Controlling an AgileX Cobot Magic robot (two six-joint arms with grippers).
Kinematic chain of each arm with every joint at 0, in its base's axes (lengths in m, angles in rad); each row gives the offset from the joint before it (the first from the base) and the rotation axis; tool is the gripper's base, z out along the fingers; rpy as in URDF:
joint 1: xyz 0 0 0.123 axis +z
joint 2: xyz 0 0 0 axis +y
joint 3: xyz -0.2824 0 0.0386 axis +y
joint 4: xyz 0.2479 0 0.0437 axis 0.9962 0 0.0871
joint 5: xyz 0 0 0 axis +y
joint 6: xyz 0.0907 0 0.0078 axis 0.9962 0 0.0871
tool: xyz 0 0 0 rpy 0 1.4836 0
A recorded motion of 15 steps. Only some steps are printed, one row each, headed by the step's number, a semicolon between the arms.
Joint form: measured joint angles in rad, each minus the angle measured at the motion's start. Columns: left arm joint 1, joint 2, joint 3, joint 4, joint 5, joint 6; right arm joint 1, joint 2, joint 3, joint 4, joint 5, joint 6.
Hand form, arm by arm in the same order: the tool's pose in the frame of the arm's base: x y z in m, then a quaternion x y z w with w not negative. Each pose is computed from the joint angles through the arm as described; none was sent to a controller.
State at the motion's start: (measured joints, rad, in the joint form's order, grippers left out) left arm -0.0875 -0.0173 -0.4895 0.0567 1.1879 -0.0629; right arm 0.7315 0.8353 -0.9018 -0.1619 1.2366 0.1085
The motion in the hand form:
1: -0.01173 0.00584 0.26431 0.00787 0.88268 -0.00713 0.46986; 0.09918 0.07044 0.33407 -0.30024 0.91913 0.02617 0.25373
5: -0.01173 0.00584 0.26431 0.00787 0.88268 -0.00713 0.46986; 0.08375 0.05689 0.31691 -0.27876 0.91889 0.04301 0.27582
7: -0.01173 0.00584 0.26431 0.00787 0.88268 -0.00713 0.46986; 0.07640 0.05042 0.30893 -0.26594 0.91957 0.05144 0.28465
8: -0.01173 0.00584 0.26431 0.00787 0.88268 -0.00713 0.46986; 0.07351 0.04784 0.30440 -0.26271 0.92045 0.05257 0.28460
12: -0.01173 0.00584 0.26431 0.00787 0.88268 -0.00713 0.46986; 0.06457 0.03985 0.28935 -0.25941 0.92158 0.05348 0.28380
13: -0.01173 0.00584 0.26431 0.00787 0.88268 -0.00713 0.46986; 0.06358 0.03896 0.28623 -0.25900 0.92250 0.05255 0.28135
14: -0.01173 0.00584 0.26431 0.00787 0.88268 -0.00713 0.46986; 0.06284 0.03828 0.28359 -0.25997 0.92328 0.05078 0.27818
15: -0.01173 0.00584 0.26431 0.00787 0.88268 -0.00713 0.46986; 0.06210 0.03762 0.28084 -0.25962 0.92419 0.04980 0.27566
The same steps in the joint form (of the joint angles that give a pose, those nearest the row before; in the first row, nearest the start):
1: 0.0000 0.0000 0.0000 0.0000 0.0000 0.0000; 0.0000 -0.0241 0.0286 0.0000 -0.0073 0.0076
5: 0.0000 0.0000 0.0000 0.0000 0.0000 0.0000; -0.0001 -0.1350 0.1381 -0.0004 -0.0582 0.0542
7: 0.0000 0.0000 0.0000 0.0000 0.0000 0.0000; 0.0000 -0.1889 0.1856 -0.0004 -0.0738 0.0812
8: 0.0000 0.0000 0.0000 0.0000 0.0000 0.0000; 0.0000 -0.2090 0.2075 -0.0004 -0.0759 0.0885
12: 0.0000 0.0000 0.0000 0.0000 0.0000 0.0000; 0.0000 -0.2734 0.2772 -0.0005 -0.0800 0.0966
13: 0.0000 0.0000 0.0000 0.0000 0.0000 0.0000; 0.0000 -0.2801 0.2896 -0.0004 -0.0800 0.0984
14: 0.0000 0.0000 0.0000 0.0000 0.0000 0.0000; 0.0000 -0.2843 0.2993 -0.0004 -0.0782 0.0971
15: 0.0000 0.0000 0.0000 0.0000 0.0000 0.0000; 0.0001 -0.2891 0.3099 -0.0005 -0.0781 0.0989

